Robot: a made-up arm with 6 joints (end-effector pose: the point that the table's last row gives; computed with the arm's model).
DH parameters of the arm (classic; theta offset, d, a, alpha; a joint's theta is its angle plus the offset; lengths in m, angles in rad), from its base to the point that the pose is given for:
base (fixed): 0.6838 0 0.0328 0
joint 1: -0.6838 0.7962 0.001 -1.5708
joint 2: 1.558 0 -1.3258 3.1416
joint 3: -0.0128 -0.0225 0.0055 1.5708
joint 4: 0 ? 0.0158 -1.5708
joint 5: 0 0.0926 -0.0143 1.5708
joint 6: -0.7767 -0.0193 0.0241 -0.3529
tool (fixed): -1.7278 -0.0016 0 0
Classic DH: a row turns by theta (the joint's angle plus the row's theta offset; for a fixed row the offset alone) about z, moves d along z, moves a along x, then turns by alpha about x.
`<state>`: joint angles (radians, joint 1 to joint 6).
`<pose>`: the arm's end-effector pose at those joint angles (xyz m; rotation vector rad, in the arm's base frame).
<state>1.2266 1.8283 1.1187 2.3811 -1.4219 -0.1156</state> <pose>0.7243 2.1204 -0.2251 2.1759 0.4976 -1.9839</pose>
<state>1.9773 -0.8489 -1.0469 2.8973 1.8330 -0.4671</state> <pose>-0.1041 0.0925 1.4434 -0.6118 -0.5545 -0.8638</pose>
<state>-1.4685 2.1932 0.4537 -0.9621 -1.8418 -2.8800</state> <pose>0.1040 -0.7488 -1.1097 0.1095 -2.3419 1.0490</pose>
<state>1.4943 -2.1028 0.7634 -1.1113 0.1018 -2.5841</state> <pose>-0.1032 -2.2141 0.5078 -1.6006 -1.5617 -0.7405</pose>
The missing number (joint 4, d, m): -1.1552
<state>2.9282 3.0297 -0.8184 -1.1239 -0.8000 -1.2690</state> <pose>0.6981 -0.1282 0.3094 -2.0092 -1.5613 0.0274</pose>
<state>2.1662 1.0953 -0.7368 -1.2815 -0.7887 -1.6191</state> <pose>-0.4216 0.6664 0.2868 -0.7956 -0.0125 -0.0510</pose>
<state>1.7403 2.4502 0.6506 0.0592 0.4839 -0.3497</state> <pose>-0.0267 0.6106 -1.3545 0.6185 -0.3670 2.0281</pose>
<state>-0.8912 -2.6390 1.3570 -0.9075 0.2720 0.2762</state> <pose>-0.9002 1.1439 -1.2094 -0.0307 0.2437 -0.7877</pose>
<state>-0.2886 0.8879 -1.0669 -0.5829 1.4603 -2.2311</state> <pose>0.5414 -0.1925 0.6258 -0.0249 -1.6433 -2.0781</pose>
